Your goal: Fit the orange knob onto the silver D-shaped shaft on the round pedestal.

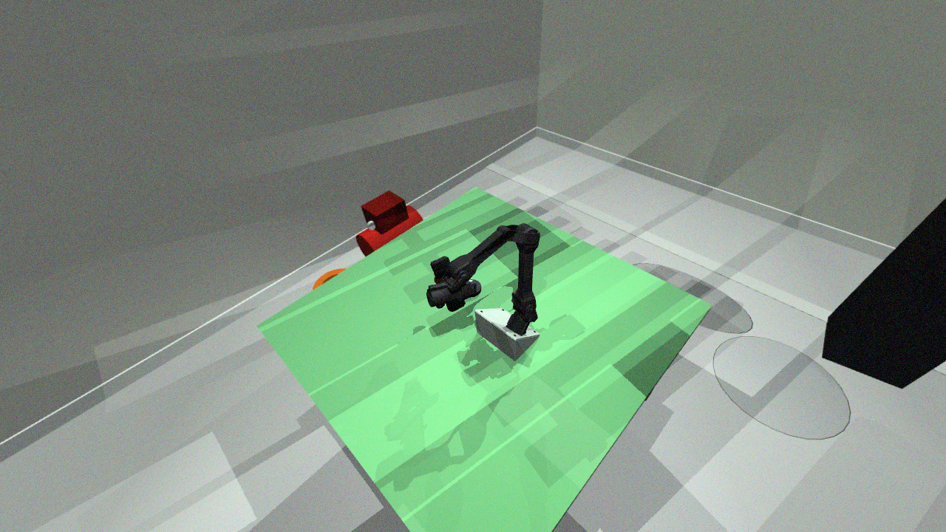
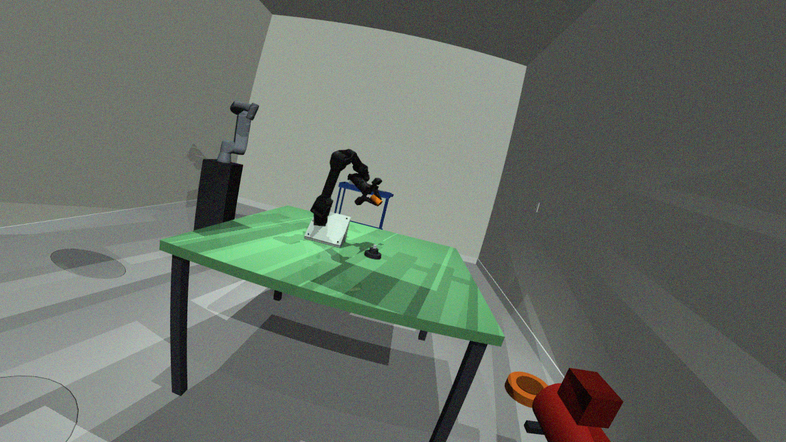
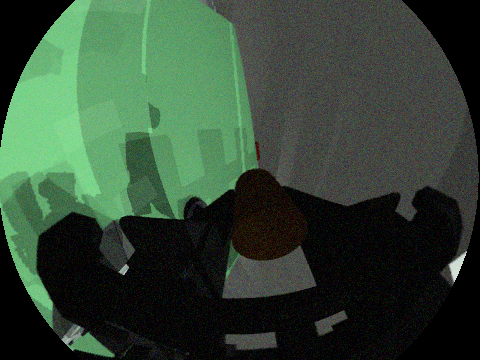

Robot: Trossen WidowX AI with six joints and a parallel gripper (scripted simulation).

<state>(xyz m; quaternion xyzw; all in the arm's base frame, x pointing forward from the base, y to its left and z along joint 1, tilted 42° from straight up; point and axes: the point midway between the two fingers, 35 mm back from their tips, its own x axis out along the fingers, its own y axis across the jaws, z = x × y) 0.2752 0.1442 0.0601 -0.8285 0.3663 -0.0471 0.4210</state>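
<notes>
Right now my gripper tip is 22 cm above the dark round pedestal, 19 cm to the left of it and 2 cm short of it. From my gripper tip the other things lie so: orange knob: 3 cm behind, 2 cm above, 1 cm to the left.
</notes>
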